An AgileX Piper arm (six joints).
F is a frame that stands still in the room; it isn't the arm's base.
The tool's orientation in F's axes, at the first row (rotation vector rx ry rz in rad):
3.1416, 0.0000, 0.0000
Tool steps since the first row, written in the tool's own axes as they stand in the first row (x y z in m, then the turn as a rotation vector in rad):
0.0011, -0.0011, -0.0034, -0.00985, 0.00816, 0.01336
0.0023, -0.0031, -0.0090, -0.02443, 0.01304, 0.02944
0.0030, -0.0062, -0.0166, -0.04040, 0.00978, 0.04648
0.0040, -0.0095, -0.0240, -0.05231, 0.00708, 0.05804
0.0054, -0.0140, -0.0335, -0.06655, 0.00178, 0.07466
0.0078, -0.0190, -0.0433, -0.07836, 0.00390, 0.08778
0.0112, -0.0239, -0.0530, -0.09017, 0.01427, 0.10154
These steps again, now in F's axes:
0.0011, 0.0011, 0.0034, -0.00985, -0.00816, -0.01336
0.0023, 0.0031, 0.0090, -0.02443, -0.01304, -0.02944
0.0030, 0.0062, 0.0166, -0.04040, -0.00978, -0.04648
0.0040, 0.0095, 0.0240, -0.05231, -0.00708, -0.05804
0.0054, 0.0140, 0.0335, -0.06655, -0.00178, -0.07466
0.0078, 0.0190, 0.0433, -0.07836, -0.00390, -0.08778
0.0112, 0.0239, 0.0530, -0.09017, -0.01427, -0.10154

